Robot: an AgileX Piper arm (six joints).
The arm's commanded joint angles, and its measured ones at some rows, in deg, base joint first. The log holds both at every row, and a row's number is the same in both.
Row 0, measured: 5.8, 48.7, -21.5, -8.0, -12.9, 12.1
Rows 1 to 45, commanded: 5.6, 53.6, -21.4, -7.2, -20.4, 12.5; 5.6, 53.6, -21.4, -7.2, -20.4, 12.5; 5.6, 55.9, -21.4, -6.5, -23.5, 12.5; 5.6, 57.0, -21.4, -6.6, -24.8, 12.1; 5.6, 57.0, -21.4, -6.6, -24.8, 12.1; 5.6, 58.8, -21.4, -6.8, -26.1, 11.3; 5.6, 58.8, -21.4, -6.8, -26.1, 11.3; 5.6, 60.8, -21.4, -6.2, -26.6, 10.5; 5.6, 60.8, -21.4, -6.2, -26.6, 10.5; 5.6, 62.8, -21.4, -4.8, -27.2, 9.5; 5.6, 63.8, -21.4, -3.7, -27.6, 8.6; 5.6, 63.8, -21.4, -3.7, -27.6, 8.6; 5.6, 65.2, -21.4, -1.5, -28.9, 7.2; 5.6, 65.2, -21.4, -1.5, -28.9, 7.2; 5.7, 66.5, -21.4, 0.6, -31.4, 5.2; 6.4, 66.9, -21.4, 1.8, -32.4, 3.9; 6.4, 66.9, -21.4, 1.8, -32.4, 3.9; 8.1, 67.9, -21.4, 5.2, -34.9, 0.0; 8.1, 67.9, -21.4, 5.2, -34.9, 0.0; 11.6, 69.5, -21.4, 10.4, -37.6, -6.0; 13.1, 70.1, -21.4, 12.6, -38.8, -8.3; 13.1, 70.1, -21.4, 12.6, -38.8, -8.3; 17.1, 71.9, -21.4, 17.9, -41.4, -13.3; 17.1, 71.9, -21.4, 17.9, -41.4, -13.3; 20.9, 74.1, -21.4, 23.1, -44.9, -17.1; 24.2, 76.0, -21.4, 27.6, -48.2, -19.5; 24.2, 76.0, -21.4, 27.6, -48.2, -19.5; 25.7, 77.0, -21.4, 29.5, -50.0, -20.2; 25.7, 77.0, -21.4, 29.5, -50.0, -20.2; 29.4, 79.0, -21.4, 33.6, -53.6, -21.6; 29.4, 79.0, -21.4, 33.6, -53.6, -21.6; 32.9, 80.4, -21.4, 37.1, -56.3, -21.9; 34.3, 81.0, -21.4, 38.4, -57.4, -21.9; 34.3, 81.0, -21.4, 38.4, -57.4, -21.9; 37.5, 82.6, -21.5, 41.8, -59.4, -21.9; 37.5, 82.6, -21.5, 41.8, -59.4, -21.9; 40.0, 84.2, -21.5, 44.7, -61.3, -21.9; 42.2, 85.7, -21.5, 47.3, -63.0, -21.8; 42.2, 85.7, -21.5, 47.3, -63.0, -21.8; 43.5, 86.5, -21.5, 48.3, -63.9, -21.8; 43.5, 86.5, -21.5, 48.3, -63.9, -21.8; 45.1, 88.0, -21.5, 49.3, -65.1, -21.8; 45.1, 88.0, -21.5, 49.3, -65.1, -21.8; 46.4, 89.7, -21.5, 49.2, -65.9, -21.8; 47.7, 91.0, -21.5, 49.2, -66.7, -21.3
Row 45, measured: 46.1, 89.6, -21.5, 49.0, -64.7, -21.1
